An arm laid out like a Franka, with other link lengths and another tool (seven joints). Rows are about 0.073 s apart.
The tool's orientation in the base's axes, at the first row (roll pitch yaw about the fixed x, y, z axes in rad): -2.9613 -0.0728 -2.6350
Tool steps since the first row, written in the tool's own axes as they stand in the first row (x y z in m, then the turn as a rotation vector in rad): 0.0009 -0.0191 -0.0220 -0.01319 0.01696 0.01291; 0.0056 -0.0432 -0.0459 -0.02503 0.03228 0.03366; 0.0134 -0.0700 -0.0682 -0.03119 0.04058 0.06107; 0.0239 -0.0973 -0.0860 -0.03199 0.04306 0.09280; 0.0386 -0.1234 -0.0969 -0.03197 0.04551 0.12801; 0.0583 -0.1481 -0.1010 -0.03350 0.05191 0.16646
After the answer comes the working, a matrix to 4 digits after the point.
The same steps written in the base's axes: 0.0080 -0.0125 0.0251 0.00353 0.01839 -0.01666; 0.0151 -0.0308 0.0532 0.00687 0.03323 -0.04062; 0.0209 -0.0532 0.0804 0.00886 0.03805 -0.06945; 0.0246 -0.0782 0.1035 0.00912 0.03448 -0.10108; 0.0243 -0.1055 0.1200 0.00877 0.02982 -0.13607; 0.0191 -0.1353 0.1298 0.00791 0.02866 -0.17505
The tool's axes in the first row as the columns of a matrix, in the base's axes (rounded; the answer above uses it unrounded):
-0.8721 -0.4887 0.0244
-0.4839 0.8539 -0.1915
0.0727 -0.1788 -0.9812

